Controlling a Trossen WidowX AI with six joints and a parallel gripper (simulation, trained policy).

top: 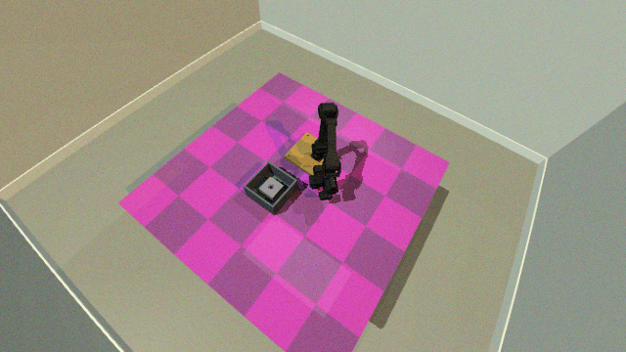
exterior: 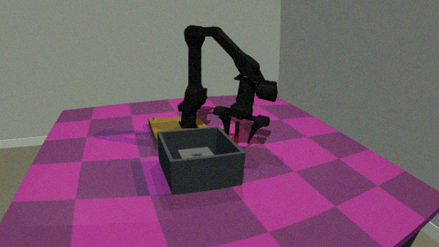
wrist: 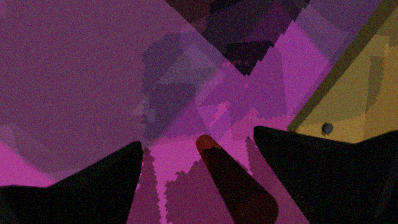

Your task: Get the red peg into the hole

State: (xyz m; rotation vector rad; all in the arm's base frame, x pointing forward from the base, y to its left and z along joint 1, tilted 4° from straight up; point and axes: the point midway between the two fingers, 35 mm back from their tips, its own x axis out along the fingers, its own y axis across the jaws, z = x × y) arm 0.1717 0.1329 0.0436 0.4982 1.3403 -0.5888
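Right now the red peg is 10 mm behind my gripper tip and 20 mm above it. From my gripper tip the other things lie so: dark grey box: 160 mm ahead, 180 mm to the right, 10 mm above; light grey plate: 160 mm ahead, 180 mm to the right, 30 mm above.
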